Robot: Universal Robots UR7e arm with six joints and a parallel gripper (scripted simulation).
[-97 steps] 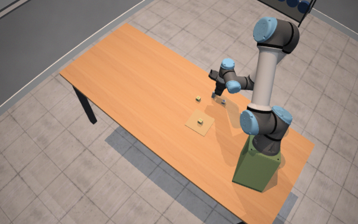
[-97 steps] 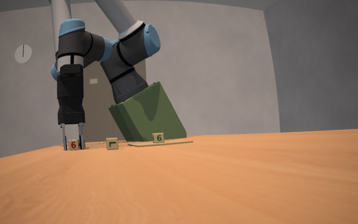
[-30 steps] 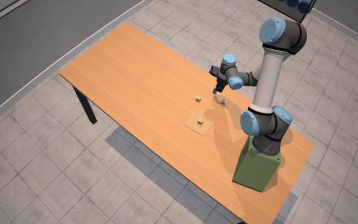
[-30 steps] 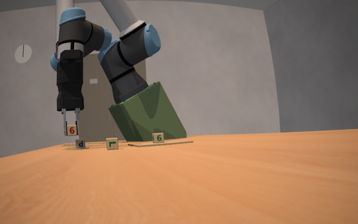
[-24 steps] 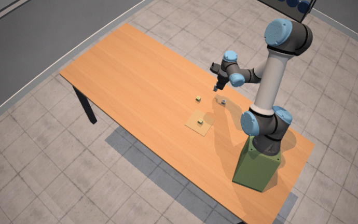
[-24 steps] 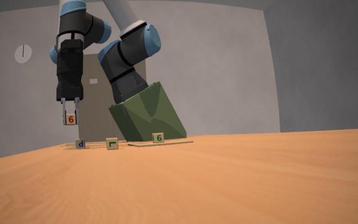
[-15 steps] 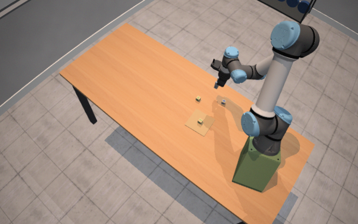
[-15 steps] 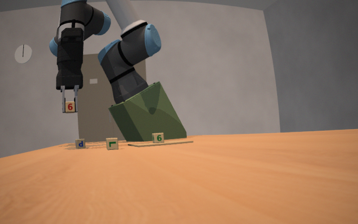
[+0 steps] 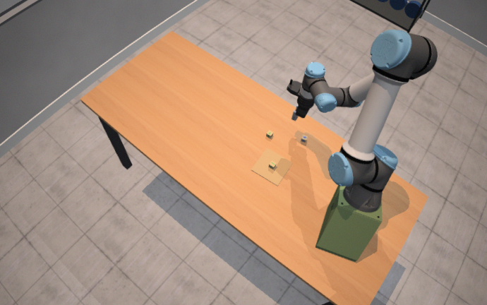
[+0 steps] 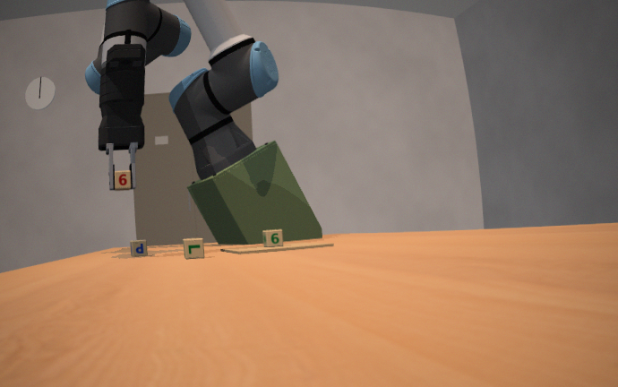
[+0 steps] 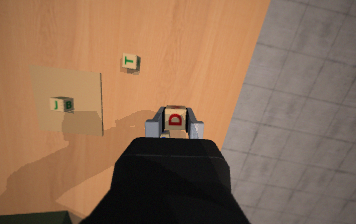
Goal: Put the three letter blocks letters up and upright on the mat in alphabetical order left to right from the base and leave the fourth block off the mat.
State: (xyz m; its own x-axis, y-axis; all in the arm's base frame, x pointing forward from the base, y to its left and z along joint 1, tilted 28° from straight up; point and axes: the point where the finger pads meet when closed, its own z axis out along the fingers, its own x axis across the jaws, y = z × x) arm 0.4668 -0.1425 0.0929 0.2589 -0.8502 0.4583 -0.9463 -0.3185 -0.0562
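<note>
My hand is 220 mm to the right of the thin tan mat, 120 mm above it and 70 mm past it. Also, from my hand: red D block (10 mm below); blue-marked block (110 mm below, 80 mm behind).
</note>
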